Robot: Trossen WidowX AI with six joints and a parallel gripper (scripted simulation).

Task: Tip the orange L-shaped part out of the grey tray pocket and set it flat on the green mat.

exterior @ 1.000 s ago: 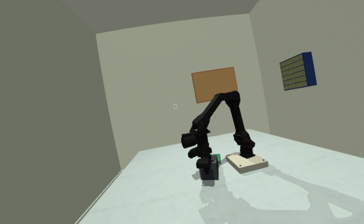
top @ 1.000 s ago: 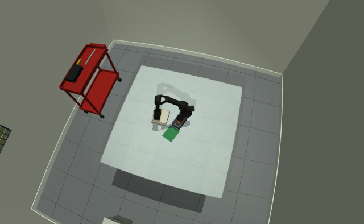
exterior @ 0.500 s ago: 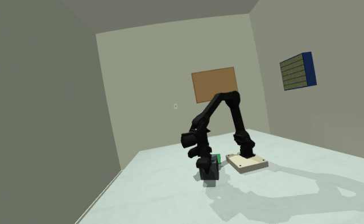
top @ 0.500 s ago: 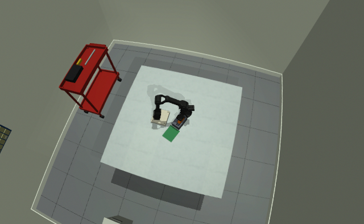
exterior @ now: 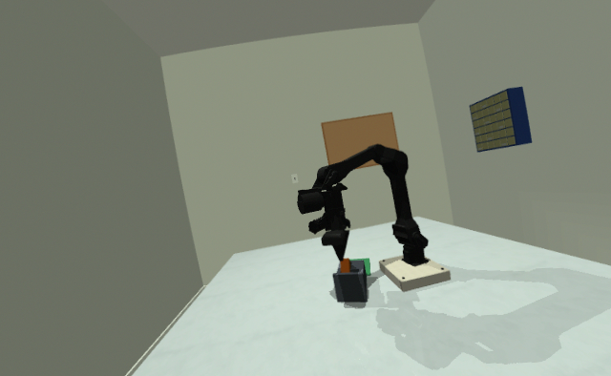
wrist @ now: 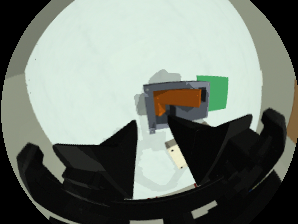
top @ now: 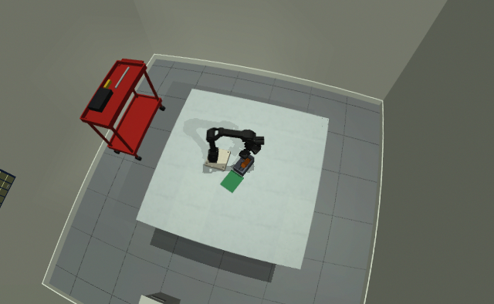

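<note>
The orange L-shaped part lies 10 cm below my gripper tip, 4 cm to the right of it and 3 cm behind it. The rest, counted from my gripper tip: green mat: 19 cm to the right, 15 cm below, 12 cm behind.
</note>
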